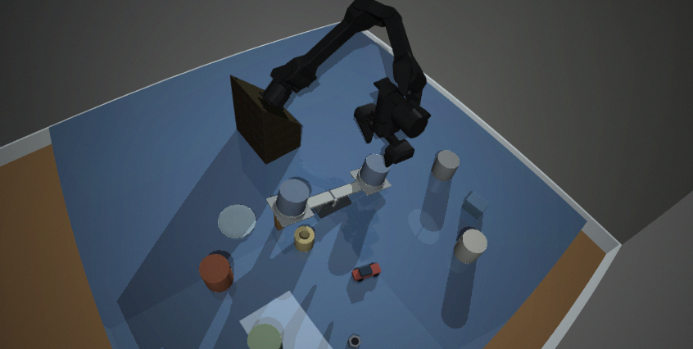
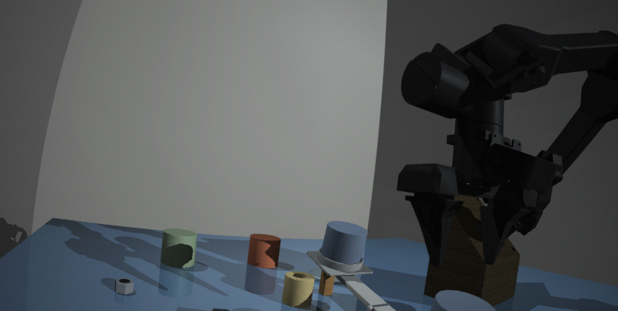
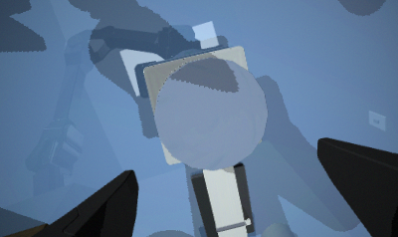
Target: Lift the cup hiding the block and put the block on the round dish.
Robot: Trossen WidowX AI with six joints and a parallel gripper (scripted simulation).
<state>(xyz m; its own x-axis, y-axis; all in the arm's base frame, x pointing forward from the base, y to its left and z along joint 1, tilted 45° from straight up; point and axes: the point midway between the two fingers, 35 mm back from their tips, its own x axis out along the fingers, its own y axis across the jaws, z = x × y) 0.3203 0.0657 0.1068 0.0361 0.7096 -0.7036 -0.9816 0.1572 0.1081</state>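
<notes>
Now: the blue-grey cup 70 mm below my gripper tip and 20 mm to the left of it. The rest, counted from my gripper tip: pale green block (90 mm below); red toy car (200 mm ahead, 190 mm to the right, 120 mm below); yellow ring (260 mm to the right, 110 mm below, 40 mm ahead).
</notes>
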